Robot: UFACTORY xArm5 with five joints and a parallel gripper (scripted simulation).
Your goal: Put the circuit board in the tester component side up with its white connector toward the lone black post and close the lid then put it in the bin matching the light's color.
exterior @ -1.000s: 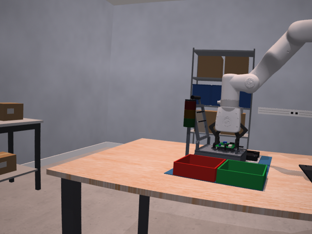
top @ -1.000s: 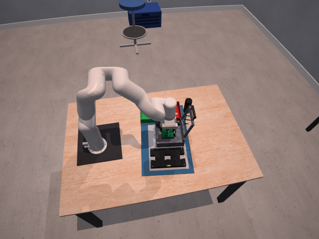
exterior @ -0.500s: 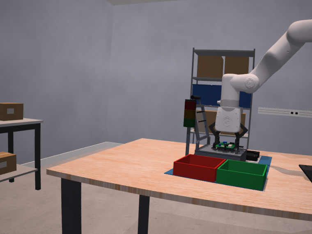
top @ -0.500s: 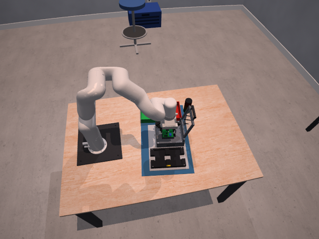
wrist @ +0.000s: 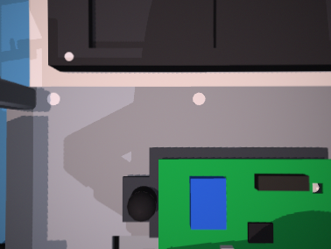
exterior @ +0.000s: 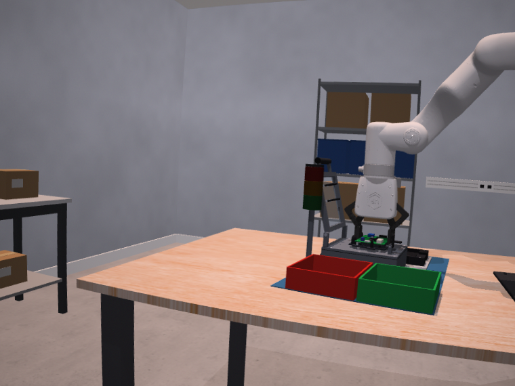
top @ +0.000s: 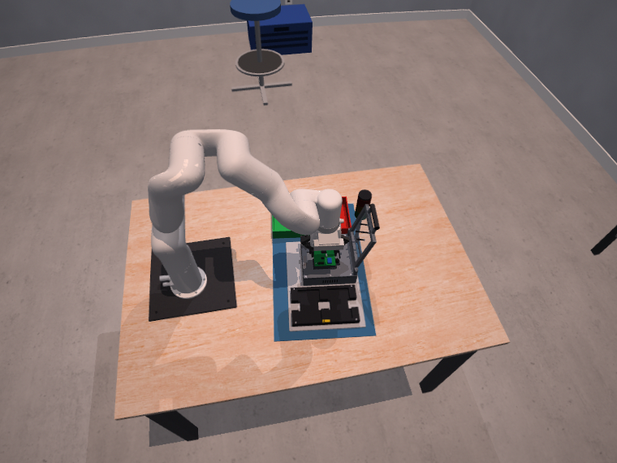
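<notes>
The green circuit board lies right at my hand. The rest, counted from my hand: red bin 6 cm ahead, 20 cm to the left, 7 cm below; then lid 12 cm ahead, 1 cm to the right, 10 cm above; then green bin 9 cm behind, 21 cm to the left, 7 cm below.
</notes>
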